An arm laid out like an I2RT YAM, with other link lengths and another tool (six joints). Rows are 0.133 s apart.
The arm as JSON. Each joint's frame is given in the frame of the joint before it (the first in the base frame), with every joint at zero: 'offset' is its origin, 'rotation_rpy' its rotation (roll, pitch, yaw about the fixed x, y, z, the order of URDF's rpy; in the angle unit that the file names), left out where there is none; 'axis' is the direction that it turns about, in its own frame. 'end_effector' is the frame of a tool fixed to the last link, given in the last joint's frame.
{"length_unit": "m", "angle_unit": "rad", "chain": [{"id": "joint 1", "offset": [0.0, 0.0, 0.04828], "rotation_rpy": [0.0, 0.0, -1.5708], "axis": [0.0, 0.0, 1.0]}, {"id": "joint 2", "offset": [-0.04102, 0.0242, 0.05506], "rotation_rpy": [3.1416, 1.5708, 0.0], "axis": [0.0, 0.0, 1.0]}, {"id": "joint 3", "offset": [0.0, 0.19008, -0.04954], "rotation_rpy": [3.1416, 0.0, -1.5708], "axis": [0.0, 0.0, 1.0]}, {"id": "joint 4", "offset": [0.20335, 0.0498, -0.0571], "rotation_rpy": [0.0, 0.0, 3.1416], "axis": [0.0, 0.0, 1.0]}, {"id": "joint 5", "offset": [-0.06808, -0.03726, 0.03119], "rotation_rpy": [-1.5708, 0.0, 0.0], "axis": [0.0, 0.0, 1.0]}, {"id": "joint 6", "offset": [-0.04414, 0.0, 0.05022], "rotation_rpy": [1.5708, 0.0, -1.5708], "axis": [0.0, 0.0, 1.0]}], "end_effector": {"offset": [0.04, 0.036, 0.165], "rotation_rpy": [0.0, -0.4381, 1.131]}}
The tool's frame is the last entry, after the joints.
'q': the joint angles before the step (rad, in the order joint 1, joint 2, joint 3, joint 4, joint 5, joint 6). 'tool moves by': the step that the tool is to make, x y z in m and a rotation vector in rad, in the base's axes. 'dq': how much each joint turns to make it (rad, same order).
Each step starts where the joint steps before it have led.
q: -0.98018 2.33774 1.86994 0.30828 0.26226 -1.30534
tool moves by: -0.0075 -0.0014 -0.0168 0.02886 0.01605 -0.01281
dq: -0.01078 0.00645 -0.02892 0.00167 0.00155 0.00298
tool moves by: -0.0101 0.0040 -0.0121 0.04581 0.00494 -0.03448
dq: 0.00006 -0.02172 -0.03114 -0.03960 0.02920 0.02905
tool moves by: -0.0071 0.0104 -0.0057 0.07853 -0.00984 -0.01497
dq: 0.00294 -0.06295 -0.02444 -0.11522 0.00299 0.05674
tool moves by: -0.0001 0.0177 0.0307 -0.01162 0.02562 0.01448
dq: 0.02011 -0.12254 -0.05076 -0.06876 0.01400 -0.02577
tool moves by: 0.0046 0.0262 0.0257 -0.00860 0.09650 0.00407
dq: 0.05478 -0.10569 -0.02395 -0.10919 0.07484 -0.06609
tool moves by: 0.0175 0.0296 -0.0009 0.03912 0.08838 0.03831
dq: 0.07370 -0.05541 -0.01375 -0.11674 0.04872 -0.02905
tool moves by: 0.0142 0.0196 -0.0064 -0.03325 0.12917 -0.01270
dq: 0.08310 0.01971 -0.02067 0.00940 0.13551 -0.07379
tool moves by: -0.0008 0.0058 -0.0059 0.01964 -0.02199 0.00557
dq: 0.00468 -0.02607 -0.04136 0.00151 -0.01375 0.03070
